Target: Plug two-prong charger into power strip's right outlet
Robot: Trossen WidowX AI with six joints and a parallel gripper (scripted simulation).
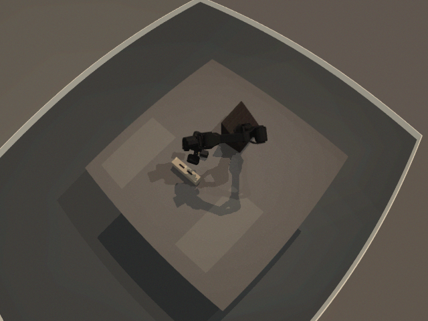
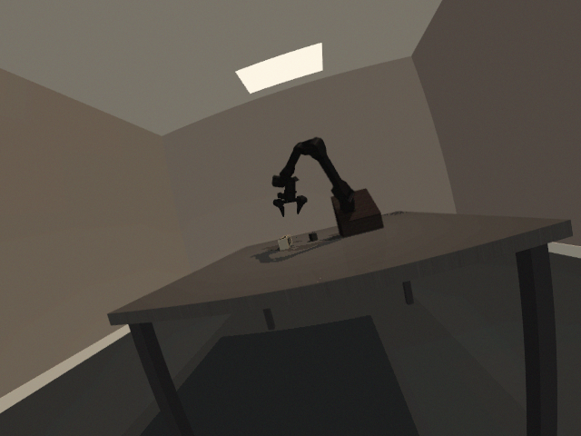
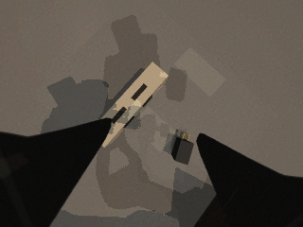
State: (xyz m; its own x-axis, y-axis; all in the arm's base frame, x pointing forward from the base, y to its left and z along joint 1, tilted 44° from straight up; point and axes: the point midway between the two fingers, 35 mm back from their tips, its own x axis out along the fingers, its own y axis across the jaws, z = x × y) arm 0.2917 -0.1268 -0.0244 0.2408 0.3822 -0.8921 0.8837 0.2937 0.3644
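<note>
Right now my gripper tip is 15 cm above the black two-prong charger, 9 cm past it and 1 cm to the left of it.
</note>
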